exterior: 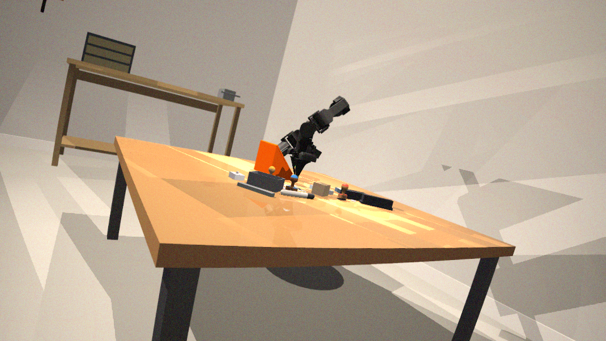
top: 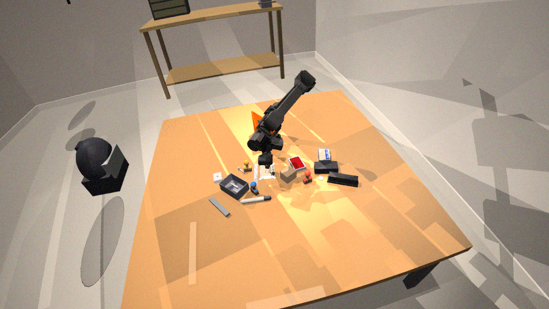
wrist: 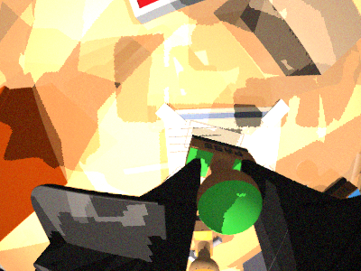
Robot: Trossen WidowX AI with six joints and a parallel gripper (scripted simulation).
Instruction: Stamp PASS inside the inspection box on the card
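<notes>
The white card is 5 cm below my gripper tip, 1 cm to the right of it and 1 cm ahead of it. From my gripper tip the other things lie so: tan block (9 cm ahead, 7 cm to the left, 3 cm below); then yellow-knobbed stamp (10 cm to the right, 4 cm behind, 3 cm below); then green-knobbed stamp (right at my gripper tip).
</notes>
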